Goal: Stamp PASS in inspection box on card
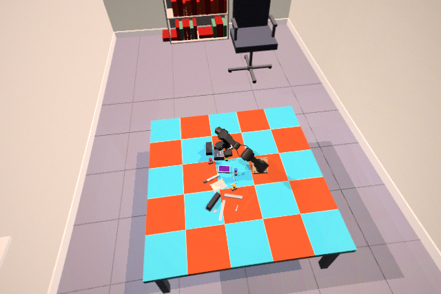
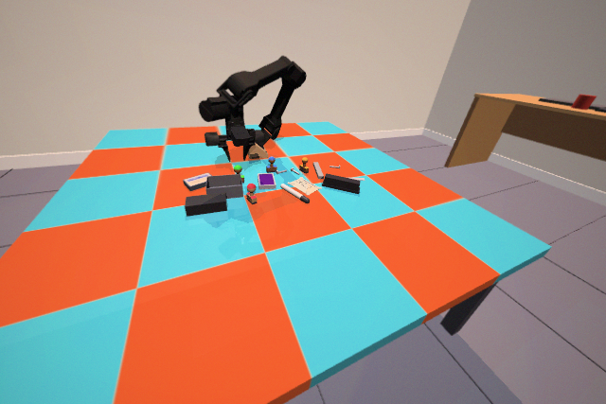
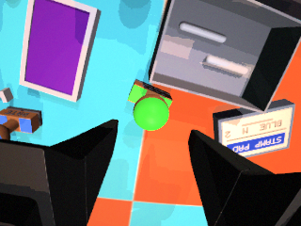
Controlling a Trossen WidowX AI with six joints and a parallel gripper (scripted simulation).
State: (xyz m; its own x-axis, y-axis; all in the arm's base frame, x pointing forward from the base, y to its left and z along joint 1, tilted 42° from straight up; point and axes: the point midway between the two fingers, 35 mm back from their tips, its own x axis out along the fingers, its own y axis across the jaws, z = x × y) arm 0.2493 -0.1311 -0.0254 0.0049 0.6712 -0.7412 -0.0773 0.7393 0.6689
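Now: the green stamp 7 cm below my gripper tip. From my gripper tip the other things lie so: purple ink pad 10 cm to the left, 8 cm below, 3 cm ahead; grey box 7 cm below, 6 cm ahead, 5 cm to the right; red-knob stamp 13 cm ahead, 7 cm below, 3 cm to the left.
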